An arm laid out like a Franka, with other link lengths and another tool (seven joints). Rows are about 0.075 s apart.
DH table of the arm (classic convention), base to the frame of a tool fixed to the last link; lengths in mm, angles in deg. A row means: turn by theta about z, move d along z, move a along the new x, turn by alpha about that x. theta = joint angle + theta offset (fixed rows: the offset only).
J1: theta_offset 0; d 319.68; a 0; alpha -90
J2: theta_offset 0; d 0; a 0; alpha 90
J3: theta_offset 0; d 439.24; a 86.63; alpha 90
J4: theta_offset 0; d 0; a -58.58; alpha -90
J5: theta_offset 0; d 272.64; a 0; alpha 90
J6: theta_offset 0; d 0; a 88.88; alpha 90
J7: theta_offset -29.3; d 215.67; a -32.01; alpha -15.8
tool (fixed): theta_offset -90; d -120.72; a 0; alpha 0
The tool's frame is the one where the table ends.
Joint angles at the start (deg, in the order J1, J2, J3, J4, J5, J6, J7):
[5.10, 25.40, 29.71, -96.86, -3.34, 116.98, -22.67]
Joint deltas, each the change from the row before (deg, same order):
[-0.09, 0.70, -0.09, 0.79, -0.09, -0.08, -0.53]
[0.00, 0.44, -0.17, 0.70, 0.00, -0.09, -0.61]
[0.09, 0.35, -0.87, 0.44, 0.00, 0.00, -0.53]
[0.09, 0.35, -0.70, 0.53, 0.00, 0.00, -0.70]
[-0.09, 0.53, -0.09, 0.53, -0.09, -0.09, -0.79]
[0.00, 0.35, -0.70, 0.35, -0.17, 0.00, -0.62]
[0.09, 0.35, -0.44, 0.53, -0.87, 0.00, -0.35]
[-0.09, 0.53, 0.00, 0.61, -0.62, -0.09, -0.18]
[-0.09, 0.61, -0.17, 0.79, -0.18, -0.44, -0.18]
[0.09, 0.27, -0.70, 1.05, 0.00, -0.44, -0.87]
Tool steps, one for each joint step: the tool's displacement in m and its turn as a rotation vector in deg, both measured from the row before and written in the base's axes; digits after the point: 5 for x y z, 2 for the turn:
[0.00580, -0.00106, -0.00248, 0.27, -0.01, 0.24]
[0.00453, -0.00094, -0.00077, 0.27, -0.15, 0.31]
[0.00571, -0.00479, -0.00239, -0.13, -0.12, -0.26]
[0.00539, -0.00378, -0.00168, 0.00, -0.21, 0.04]
[0.00441, -0.00158, -0.00251, 0.15, 0.01, 0.55]
[0.00516, -0.00490, -0.00268, -0.24, -0.14, 0.00]
[0.00475, -0.00282, -0.00134, -0.57, -0.61, 0.35]
[0.00433, -0.00119, -0.00201, -0.23, -0.26, 0.26]
[0.00487, -0.00211, -0.00237, -0.10, 0.19, -0.09]
[0.00599, -0.00425, 0.00137, -0.02, -0.38, 0.17]

